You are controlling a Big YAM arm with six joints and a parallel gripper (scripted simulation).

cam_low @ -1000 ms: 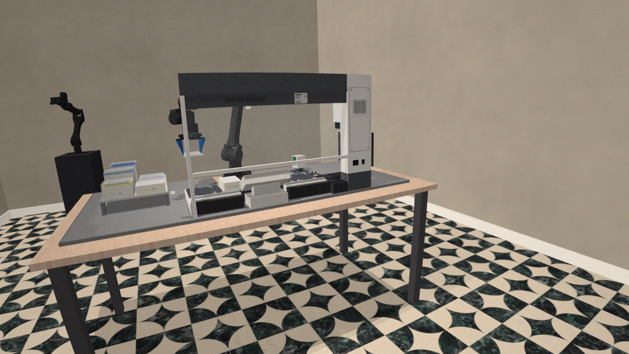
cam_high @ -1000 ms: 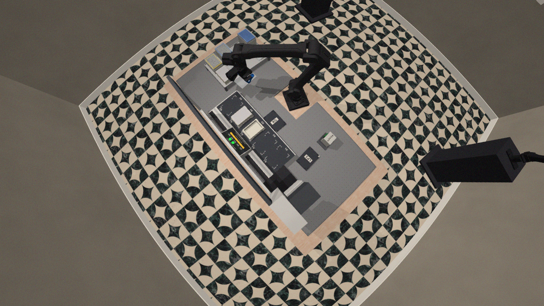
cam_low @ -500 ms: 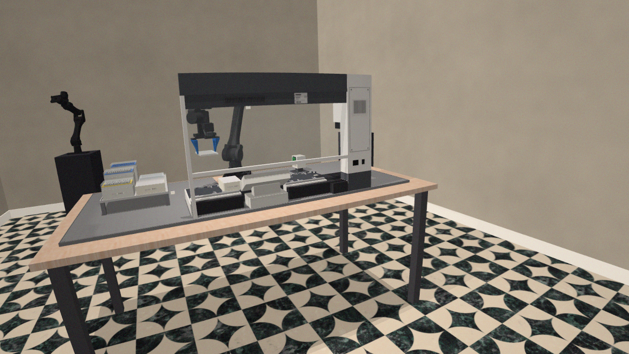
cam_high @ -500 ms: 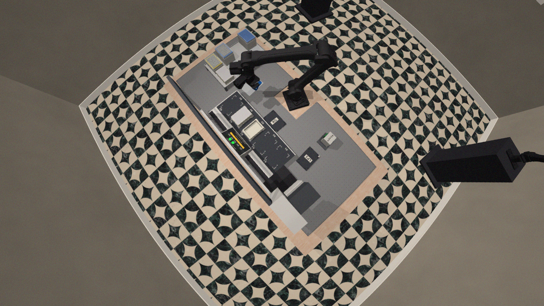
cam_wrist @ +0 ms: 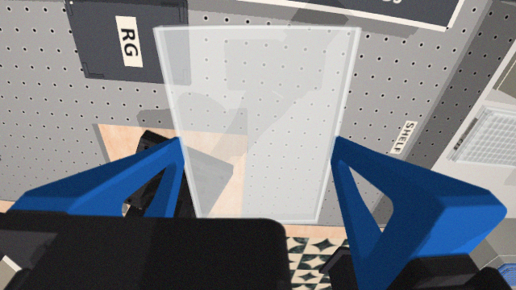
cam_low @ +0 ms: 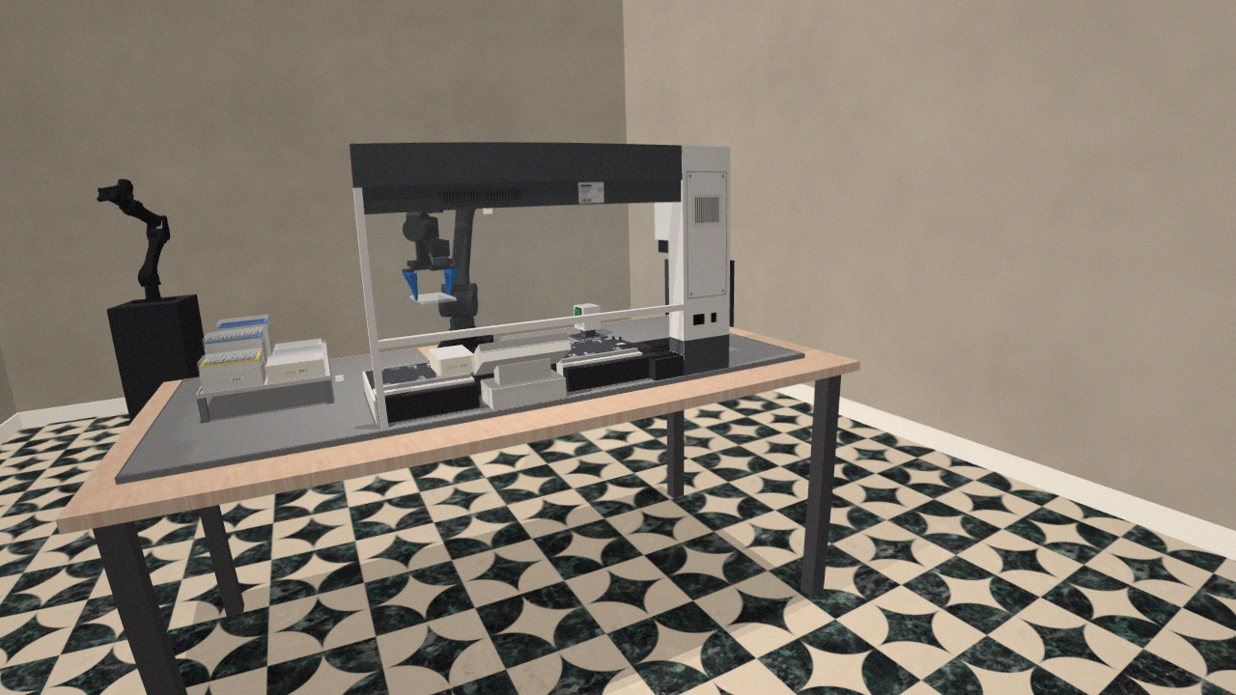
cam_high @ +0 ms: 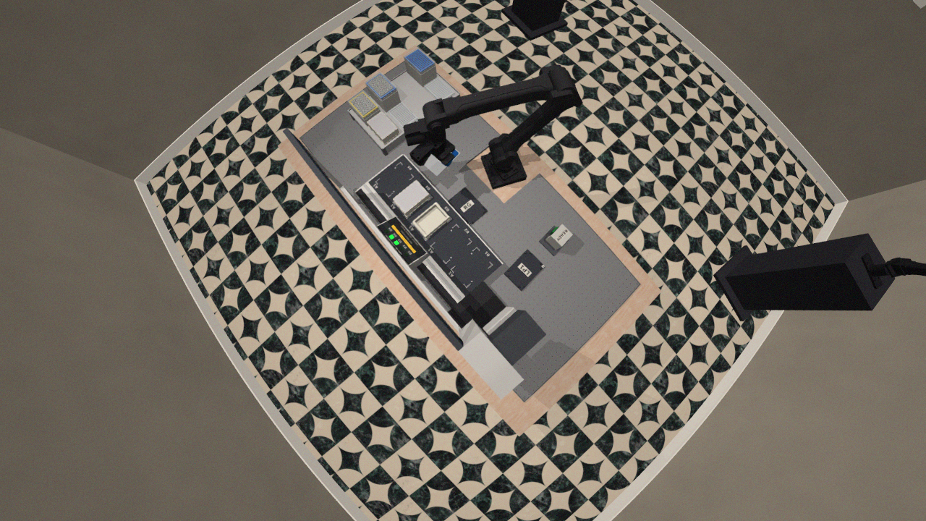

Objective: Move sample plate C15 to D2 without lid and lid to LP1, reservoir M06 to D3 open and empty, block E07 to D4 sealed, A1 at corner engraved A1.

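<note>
Right now my hand is 7 cm past the dark lid park LP1, 52 cm to the right of it and 20 cm above it. Also, from my hand: clear plate lid: 1 cm below; then regrip nest RG: 2 cm behind, 16 cm to the left, 21 cm below; then cream one-well reservoir: 15 cm ahead, 15 cm to the left, 15 cm below.
</note>
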